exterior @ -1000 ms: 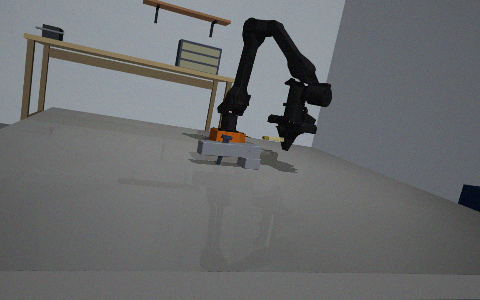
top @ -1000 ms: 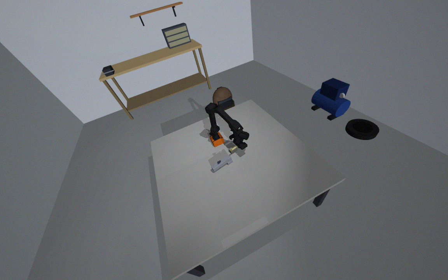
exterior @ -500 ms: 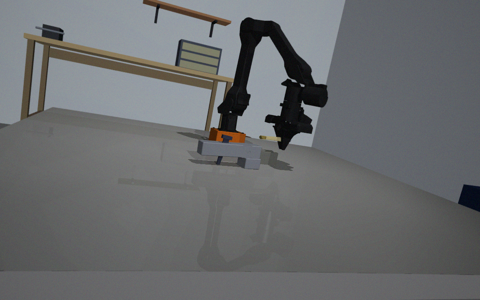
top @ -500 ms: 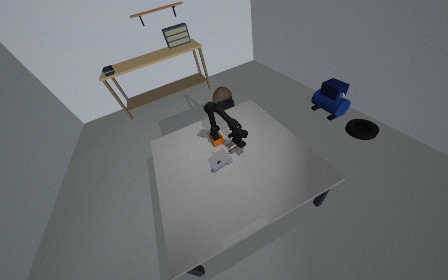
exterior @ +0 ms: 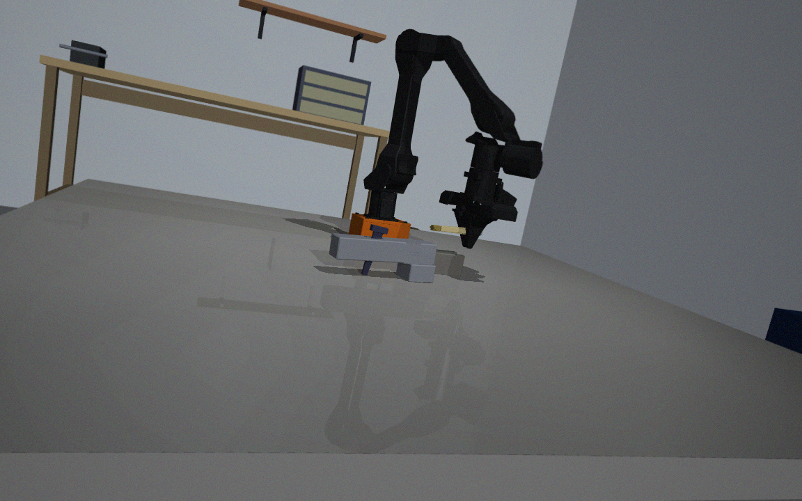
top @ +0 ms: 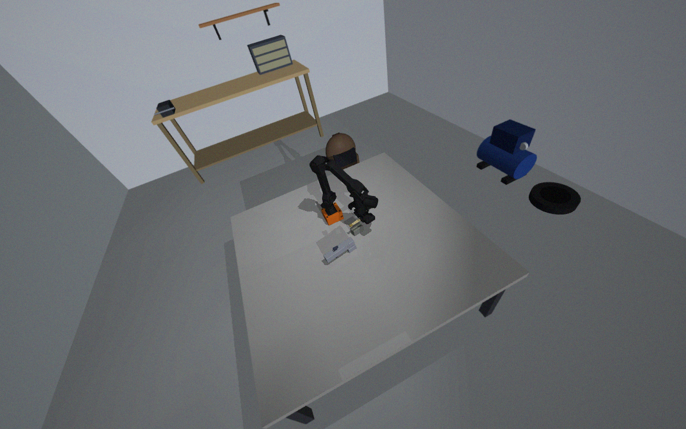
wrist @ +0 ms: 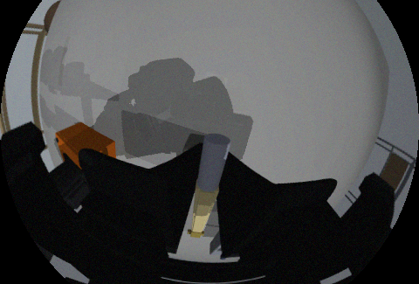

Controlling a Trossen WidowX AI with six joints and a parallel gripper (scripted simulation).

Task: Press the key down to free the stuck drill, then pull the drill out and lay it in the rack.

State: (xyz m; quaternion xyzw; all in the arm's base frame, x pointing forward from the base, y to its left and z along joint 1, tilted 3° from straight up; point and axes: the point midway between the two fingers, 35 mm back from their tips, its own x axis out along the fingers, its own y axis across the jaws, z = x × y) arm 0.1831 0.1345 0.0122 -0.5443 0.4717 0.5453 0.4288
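The drill is 1 cm ahead of my gripper tip, 4 cm to the right of it and 3 cm above it. Also, from my gripper tip: dark key: 11 cm ahead, 22 cm to the right; then grey-olive block: 5 cm to the right, 4 cm below; then grey drill fixture: 11 cm ahead, 20 cm to the right, 2 cm below.
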